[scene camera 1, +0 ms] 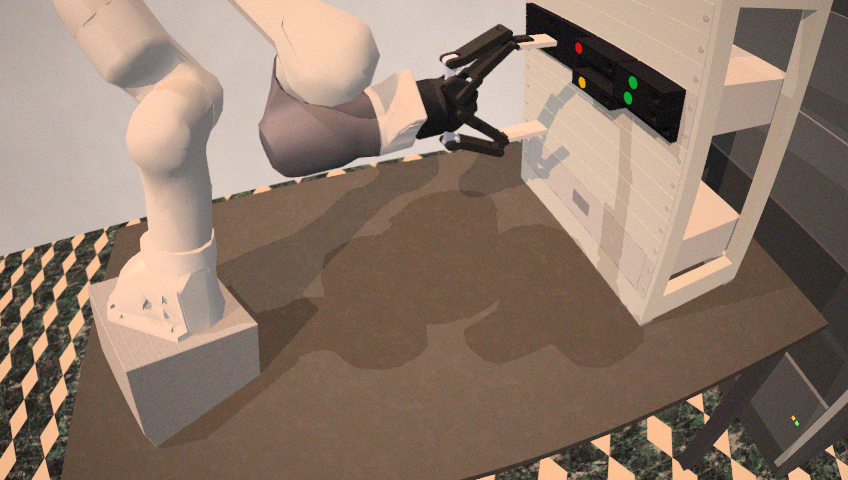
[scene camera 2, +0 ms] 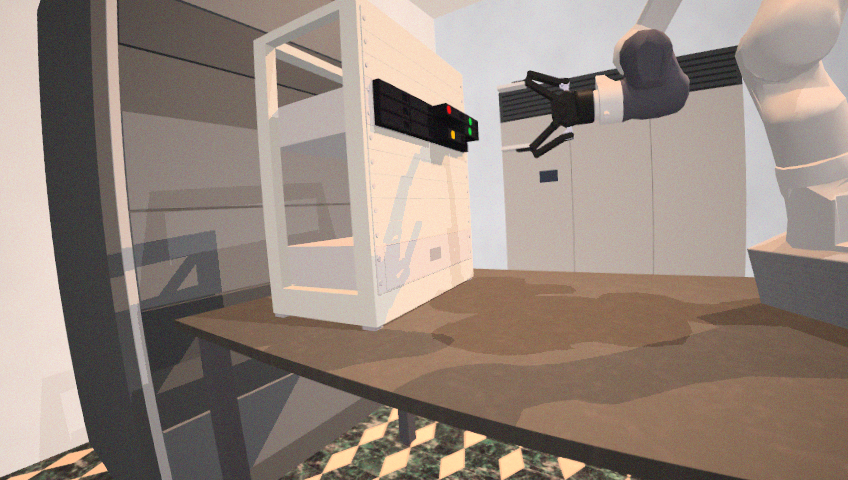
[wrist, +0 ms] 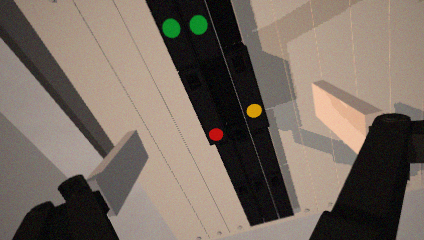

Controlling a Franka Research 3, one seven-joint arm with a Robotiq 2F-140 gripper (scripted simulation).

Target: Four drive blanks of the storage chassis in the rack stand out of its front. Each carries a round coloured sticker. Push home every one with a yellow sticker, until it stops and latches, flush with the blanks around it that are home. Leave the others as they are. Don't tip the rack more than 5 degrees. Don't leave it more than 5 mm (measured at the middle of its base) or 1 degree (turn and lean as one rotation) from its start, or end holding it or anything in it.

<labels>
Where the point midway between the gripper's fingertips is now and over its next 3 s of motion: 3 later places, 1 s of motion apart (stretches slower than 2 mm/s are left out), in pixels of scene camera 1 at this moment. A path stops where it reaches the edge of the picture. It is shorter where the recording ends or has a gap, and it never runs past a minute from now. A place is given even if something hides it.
The gripper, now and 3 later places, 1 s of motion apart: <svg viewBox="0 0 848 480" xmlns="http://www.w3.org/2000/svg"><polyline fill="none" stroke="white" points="546,84 552,89 546,98 546,100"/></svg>
</labels>
